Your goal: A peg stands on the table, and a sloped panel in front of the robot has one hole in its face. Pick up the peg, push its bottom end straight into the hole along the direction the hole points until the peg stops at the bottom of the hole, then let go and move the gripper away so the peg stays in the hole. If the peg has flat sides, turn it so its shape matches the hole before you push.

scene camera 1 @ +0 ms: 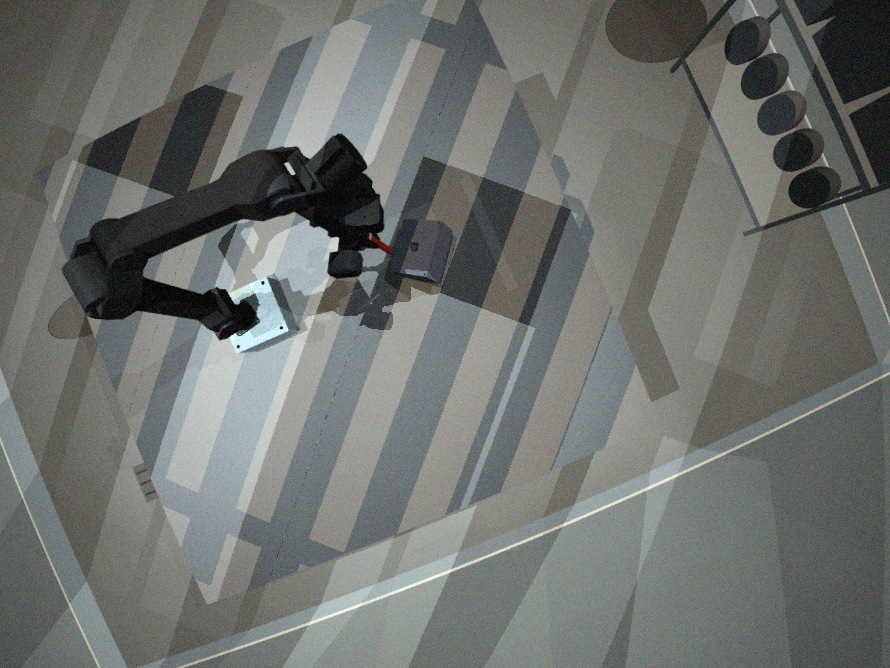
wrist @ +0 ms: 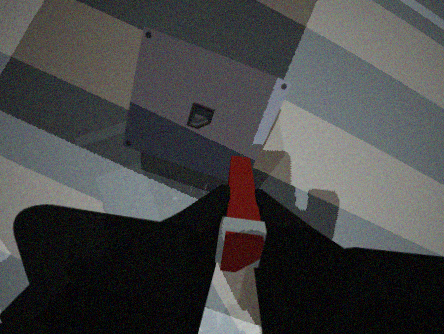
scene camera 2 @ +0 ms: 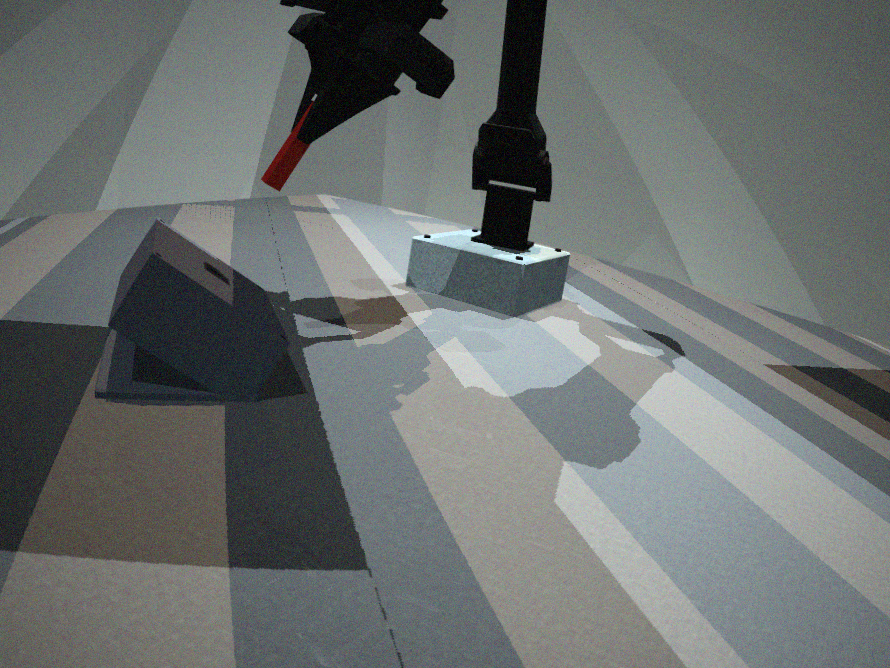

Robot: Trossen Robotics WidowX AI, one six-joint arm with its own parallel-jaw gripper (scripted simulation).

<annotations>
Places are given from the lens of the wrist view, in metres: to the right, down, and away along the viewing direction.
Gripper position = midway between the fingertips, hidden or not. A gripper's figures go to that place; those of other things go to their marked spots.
my gripper (wrist: 240, 195): 0.01, 0.01, 0.11
red peg (wrist: 241, 239): 0.01, 0.02, 0.07
sloped panel (wrist: 171, 74): -0.04, -0.08, 0.19
The marked spots on the red peg and the sloped panel are 0.17 m apart.
</annotations>
